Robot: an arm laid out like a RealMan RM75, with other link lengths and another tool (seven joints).
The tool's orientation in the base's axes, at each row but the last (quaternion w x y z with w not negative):
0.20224 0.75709 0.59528 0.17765
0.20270 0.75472 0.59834 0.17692
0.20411 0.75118 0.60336 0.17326
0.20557 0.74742 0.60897 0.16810
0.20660 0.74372 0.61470 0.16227
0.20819 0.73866 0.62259 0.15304
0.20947 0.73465 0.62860 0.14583
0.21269 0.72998 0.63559 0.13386
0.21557 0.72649 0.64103 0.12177
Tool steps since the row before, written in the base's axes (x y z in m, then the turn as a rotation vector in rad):
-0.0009 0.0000 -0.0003 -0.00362 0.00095 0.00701
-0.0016 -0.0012 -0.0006 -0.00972 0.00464 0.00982
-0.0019 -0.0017 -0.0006 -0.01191 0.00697 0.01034
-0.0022 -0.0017 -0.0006 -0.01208 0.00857 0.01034
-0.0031 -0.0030 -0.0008 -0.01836 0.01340 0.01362
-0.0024 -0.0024 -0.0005 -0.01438 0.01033 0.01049
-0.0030 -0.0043 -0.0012 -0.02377 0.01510 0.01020
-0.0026 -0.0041 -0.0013 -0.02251 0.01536 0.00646
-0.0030 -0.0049 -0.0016 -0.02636 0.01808 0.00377
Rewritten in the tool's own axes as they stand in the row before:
-0.0002 -0.0009 -0.0002 0.00030 0.00043 -0.00793
-0.0015 -0.0014 -0.0002 0.00261 -0.00393 -0.01379
-0.0021 -0.0016 -0.0003 0.00443 -0.00594 -0.01557
-0.0021 -0.0019 -0.0004 0.00597 -0.00636 -0.01582
-0.0035 -0.0026 -0.0005 0.00946 -0.01078 -0.02228
-0.0028 -0.0020 -0.0005 0.00725 -0.00851 -0.01728
-0.0047 -0.0027 0.0001 0.01039 -0.01733 -0.02210
-0.0043 -0.0025 0.0005 0.01113 -0.01806 -0.01829
-0.0051 -0.0030 0.0008 0.01350 -0.02294 -0.01810

